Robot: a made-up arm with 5 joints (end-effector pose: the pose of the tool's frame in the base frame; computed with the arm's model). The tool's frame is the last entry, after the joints. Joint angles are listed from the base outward.
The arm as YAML. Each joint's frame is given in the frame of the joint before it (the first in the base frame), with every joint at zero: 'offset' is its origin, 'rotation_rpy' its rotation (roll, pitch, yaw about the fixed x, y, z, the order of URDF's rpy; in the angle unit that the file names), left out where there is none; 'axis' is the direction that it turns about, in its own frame. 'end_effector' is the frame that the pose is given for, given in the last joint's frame.
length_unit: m
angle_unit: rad
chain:
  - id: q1
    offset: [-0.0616, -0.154, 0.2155]
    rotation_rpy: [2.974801, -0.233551, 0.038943]
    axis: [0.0, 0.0, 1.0]
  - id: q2
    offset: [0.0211, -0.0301, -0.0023]
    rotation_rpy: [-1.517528, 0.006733, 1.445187]
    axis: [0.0, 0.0, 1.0]
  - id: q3
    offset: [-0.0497, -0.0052, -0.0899]
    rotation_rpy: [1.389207, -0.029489, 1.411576]
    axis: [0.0, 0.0, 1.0]
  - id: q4
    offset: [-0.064, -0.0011, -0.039]
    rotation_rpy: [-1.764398, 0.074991, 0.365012]
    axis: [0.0, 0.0, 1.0]
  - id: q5
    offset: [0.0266, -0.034, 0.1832]
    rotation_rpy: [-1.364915, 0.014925, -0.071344]
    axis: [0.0, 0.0, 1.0]
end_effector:
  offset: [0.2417, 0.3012, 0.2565]
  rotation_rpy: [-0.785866, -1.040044, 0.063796]
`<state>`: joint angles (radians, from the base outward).
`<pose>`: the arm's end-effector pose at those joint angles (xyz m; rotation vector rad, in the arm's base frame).
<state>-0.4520 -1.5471 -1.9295 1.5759 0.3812</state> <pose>-0.3799 -0.1143 0.4056 0.4962 -2.6721 0.2348</pose>
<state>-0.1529 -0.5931 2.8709 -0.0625 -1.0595</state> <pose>0.2809 0.4062 0.1648 -1.3972 -1.2725 0.6155</pose>
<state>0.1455 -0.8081 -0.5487 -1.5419 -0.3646</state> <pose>-0.0828 -0.4393 0.1881 -0.8360 0.7797 -1.9498</pose>
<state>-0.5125 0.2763 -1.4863 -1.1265 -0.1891</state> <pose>0.2008 0.0279 0.4688 -2.2810 -1.0492 -1.0842</pose>
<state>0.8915 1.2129 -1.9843 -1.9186 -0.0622</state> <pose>-0.0848 -0.2713 0.5188 1.5952 -1.2681 1.3073</pose>
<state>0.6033 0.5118 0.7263 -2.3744 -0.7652</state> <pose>-0.0917 -0.5944 0.0569 0.6328 -0.2381 -2.6198</pose>
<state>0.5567 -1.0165 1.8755 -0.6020 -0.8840</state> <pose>0.1504 0.2973 0.1040 -1.0367 -0.9699 1.0872</pose>
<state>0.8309 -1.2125 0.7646 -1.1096 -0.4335</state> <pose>-0.2315 0.0111 0.0837 -0.6125 -1.1876 2.2507</pose>
